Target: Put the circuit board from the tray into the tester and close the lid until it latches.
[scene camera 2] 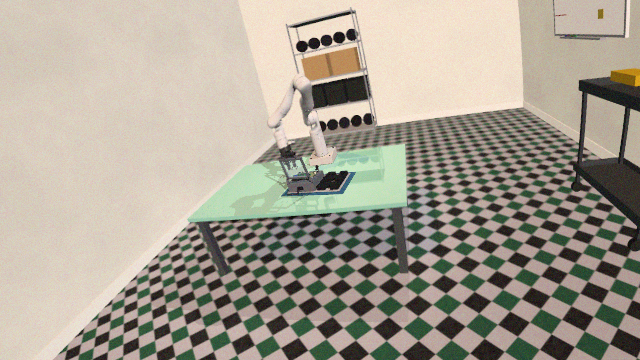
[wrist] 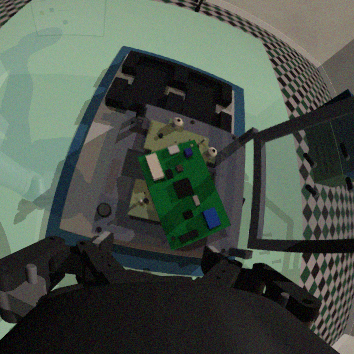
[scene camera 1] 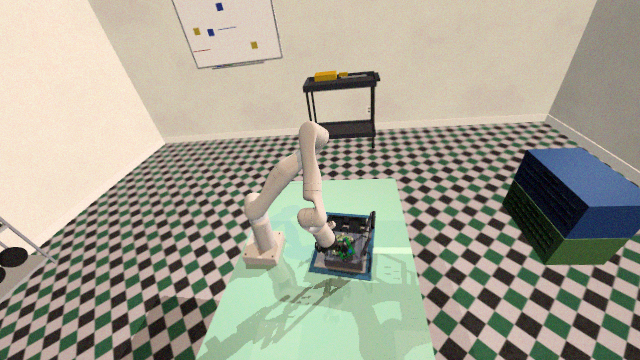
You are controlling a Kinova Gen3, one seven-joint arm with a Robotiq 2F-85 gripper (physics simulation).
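Seen in the pictures: gripper, fingertip midpoint: (scene camera 2: 293,168) (wrist: 157,251) (scene camera 1: 336,253); arm's base, link origin: (scene camera 2: 322,154) (scene camera 1: 266,243).
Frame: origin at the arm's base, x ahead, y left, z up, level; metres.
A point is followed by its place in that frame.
Note:
The green circuit board (wrist: 200,175) @(y -0.067, x 0.424, z 0.023 m) (scene camera 1: 345,247) lies turned askew over the pale nest plates (wrist: 170,132) @(y -0.009, x 0.395, z 0.011 m) of the grey tester (wrist: 235,200) @(y -0.096, x 0.485, z 0.002 m) (scene camera 1: 342,266) @(y -0.148, x 0.386, z -0.039 m) (scene camera 2: 302,186) @(y -0.072, x 0.504, z -0.018 m). Its lower right end reaches past the plates, and its corners are out of line with the white-topped posts (wrist: 178,121) @(y 0.000, x 0.402, z 0.024 m). Whether it is tilted is hard to tell. The tester's lid (wrist: 258,195) @(y -0.096, x 0.487, z 0.047 m) (scene camera 1: 372,221) @(y -0.112, x 0.532, z 0.218 m) (scene camera 2: 285,171) @(y -0.152, x 0.497, z 0.094 m) stands open, upright at the side. My gripper (wrist: 157,251) @(y -0.141, x 0.364, z 0.056 m) (scene camera 2: 291,162) @(y -0.141, x 0.364, z 0.056 m) is open and empty, above the tester at the board's near end. The black tray (wrist: 162,85) @(y 0.115, x 0.401, z -0.040 m) (scene camera 2: 332,180) @(y 0.101, x 0.408, z -0.051 m) lies beside the tester.
A blue mat (wrist: 72,175) @(y -0.050, x 0.265, z -0.052 m) (scene camera 2: 348,183) @(y 0.205, x 0.479, z -0.057 m) lies under tester and tray on the green table (scene camera 1: 320,325) @(y -0.398, x 0.274, z -0.058 m) (scene camera 2: 380,192) @(y 0.389, x 0.662, z -0.058 m). The raised lid frame is an obstacle to the right of the gripper in the wrist view. A black cart (scene camera 1: 342,84) and stacked crates (scene camera 1: 585,180) stand away from the table.

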